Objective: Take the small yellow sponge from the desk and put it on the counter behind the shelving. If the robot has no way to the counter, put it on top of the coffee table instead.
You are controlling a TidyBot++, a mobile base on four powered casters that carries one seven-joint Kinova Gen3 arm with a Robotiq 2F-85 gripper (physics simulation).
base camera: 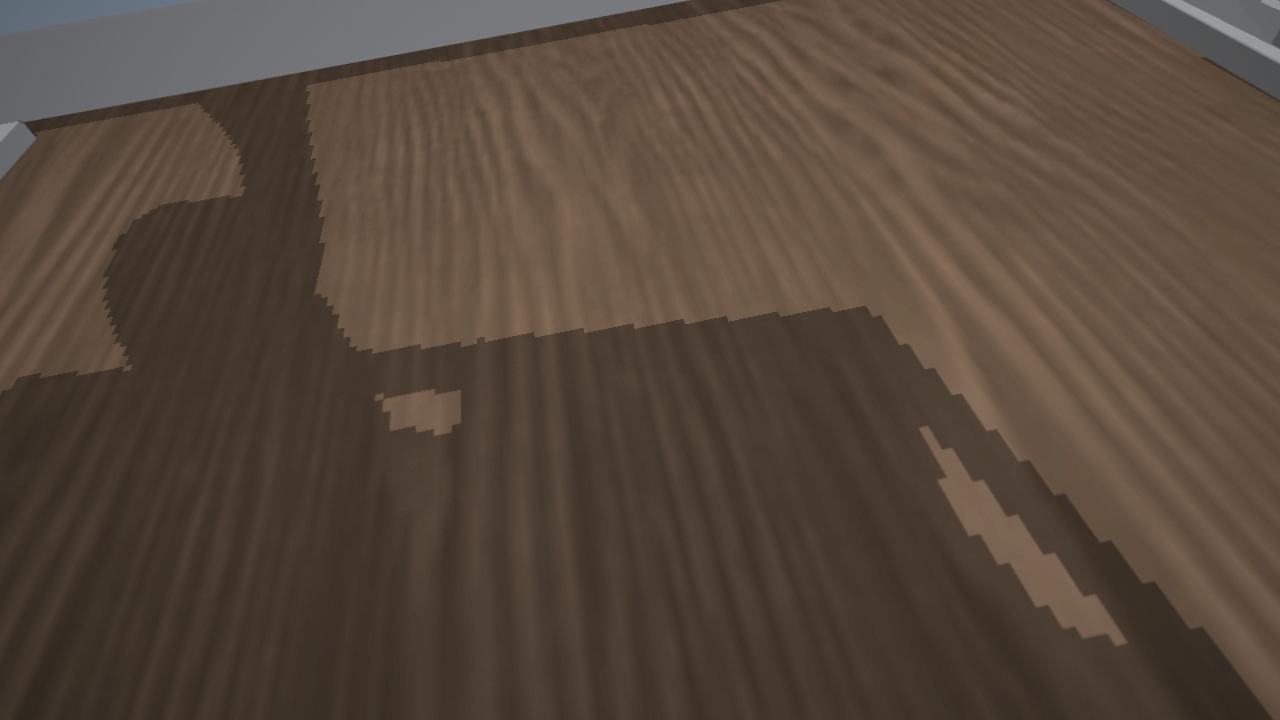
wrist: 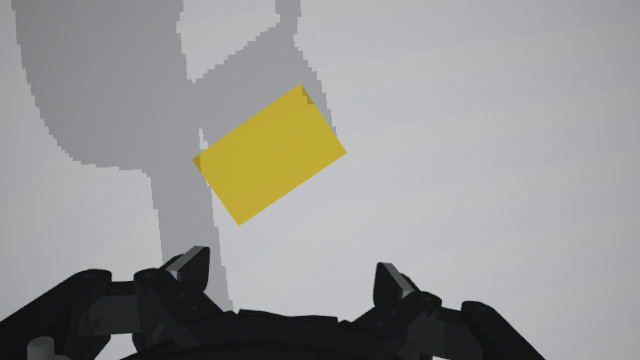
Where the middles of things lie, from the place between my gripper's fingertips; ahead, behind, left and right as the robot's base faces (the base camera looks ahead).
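Labels:
With the yellow sponge (wrist: 289,141) as my reference, I find my hand 60 mm short of it, 30 mm to the right of it and 100 mm above it.

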